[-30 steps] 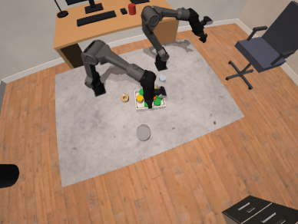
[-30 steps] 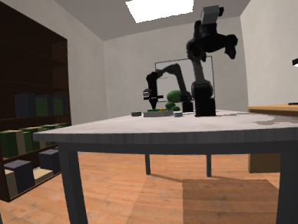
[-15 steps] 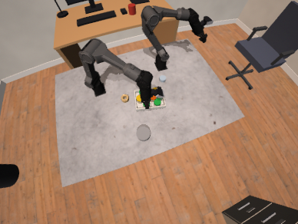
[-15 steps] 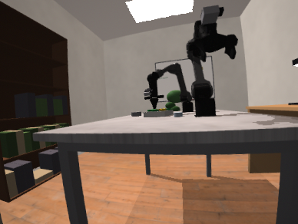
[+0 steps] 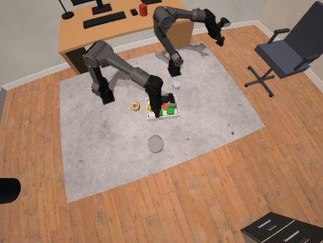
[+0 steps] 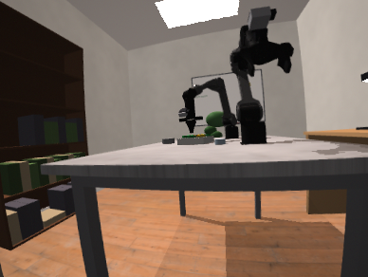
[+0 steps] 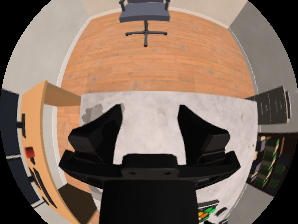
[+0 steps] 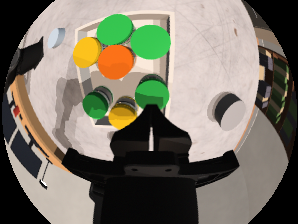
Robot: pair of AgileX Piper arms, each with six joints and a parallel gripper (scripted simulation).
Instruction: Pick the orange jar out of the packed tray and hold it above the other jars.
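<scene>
Now: right hand 7 cm to the right of the orange jar, 4 cm above it and 2 cm past it. Also, from my right hand: tan ring: 11 cm behind, 9 cm to the right, 5 cm below; then grey disc: 16 cm ahead, 8 cm to the right, 5 cm below; then cream tray: 5 cm to the left, 5 cm below, 3 cm behind.
</scene>
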